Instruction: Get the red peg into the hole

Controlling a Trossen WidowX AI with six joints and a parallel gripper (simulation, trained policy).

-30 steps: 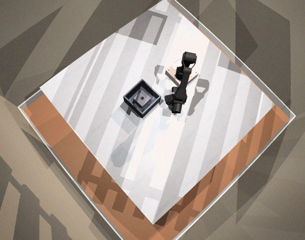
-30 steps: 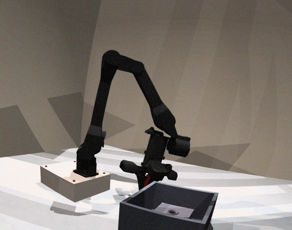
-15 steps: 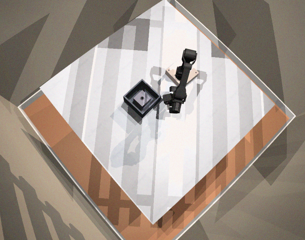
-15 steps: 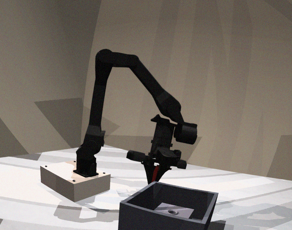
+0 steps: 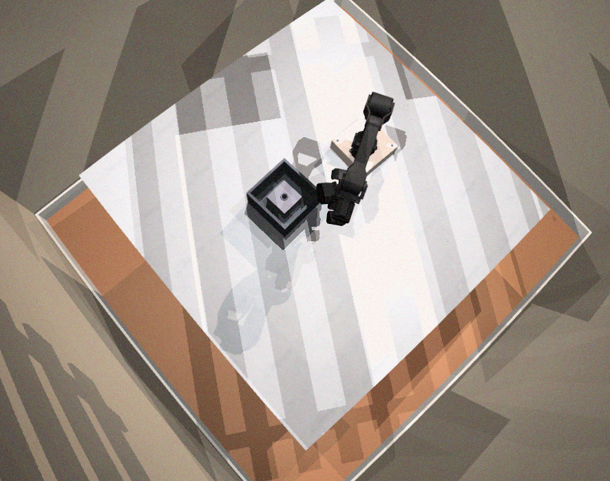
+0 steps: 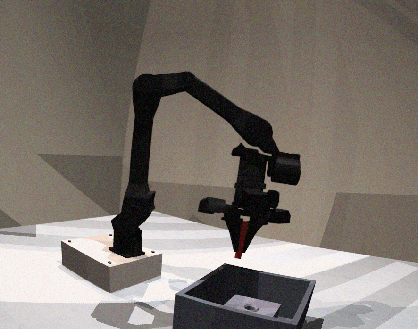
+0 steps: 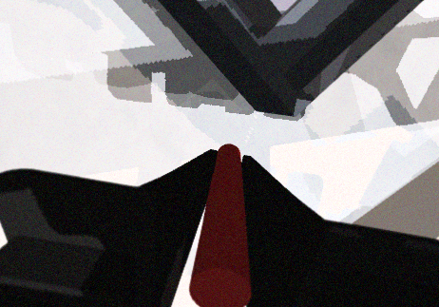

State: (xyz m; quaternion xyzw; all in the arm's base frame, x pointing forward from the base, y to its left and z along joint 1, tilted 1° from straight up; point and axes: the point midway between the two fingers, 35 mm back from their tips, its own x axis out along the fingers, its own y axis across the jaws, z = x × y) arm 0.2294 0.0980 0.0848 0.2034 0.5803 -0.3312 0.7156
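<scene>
Right now my gripper tip is 13 cm to the left of the plate, 10 cm short of it and 7 cm above it. From my gripper tip the other things lie so: red peg (3 cm above, 1 cm to the left); dark box (13 cm to the right, 10 cm ahead, 9 cm below).
</scene>
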